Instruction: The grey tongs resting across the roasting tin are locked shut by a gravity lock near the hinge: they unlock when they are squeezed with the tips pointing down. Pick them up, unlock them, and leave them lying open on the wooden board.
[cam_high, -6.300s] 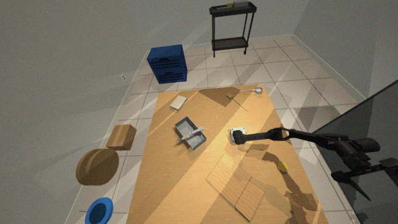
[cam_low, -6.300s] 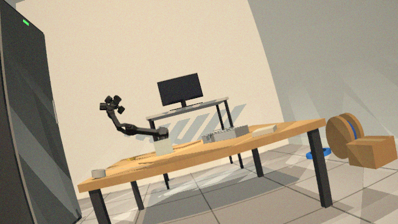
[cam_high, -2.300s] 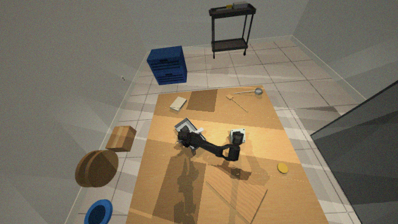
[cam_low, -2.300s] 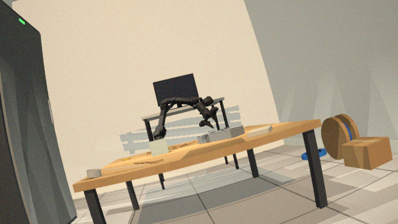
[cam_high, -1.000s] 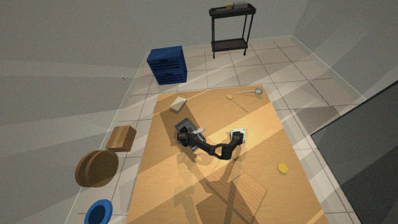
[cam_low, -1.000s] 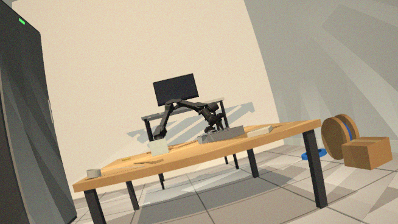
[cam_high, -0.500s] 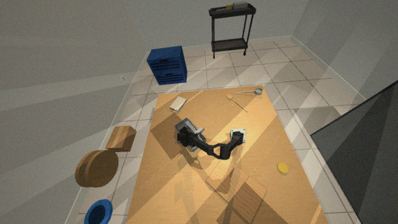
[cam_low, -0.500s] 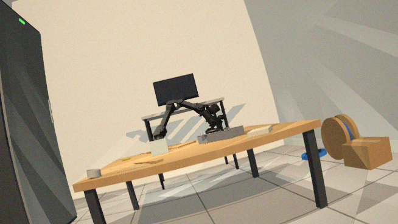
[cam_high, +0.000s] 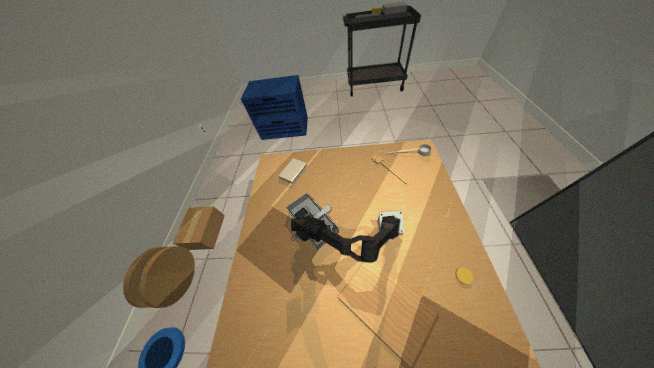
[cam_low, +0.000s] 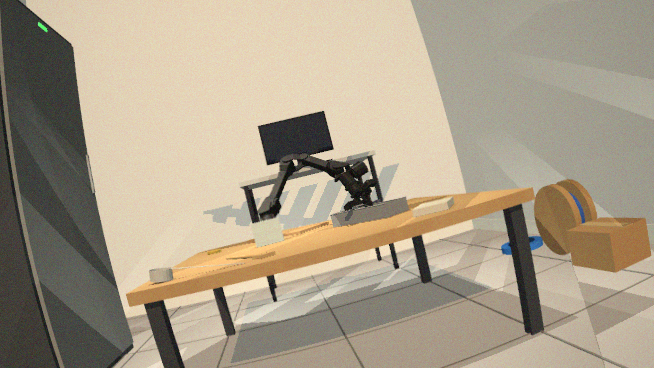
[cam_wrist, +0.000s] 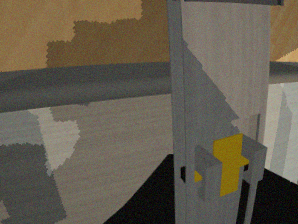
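Now: the grey roasting tin 30 mm to the right of my gripper tip and 20 mm behind it. Round my gripper tip: yellow lock piece: 30 mm to the left, 30 mm above; then pale block: 430 mm to the right, 110 mm ahead, 20 mm below; then wooden board: 400 mm to the left, 350 mm behind, 20 mm below.
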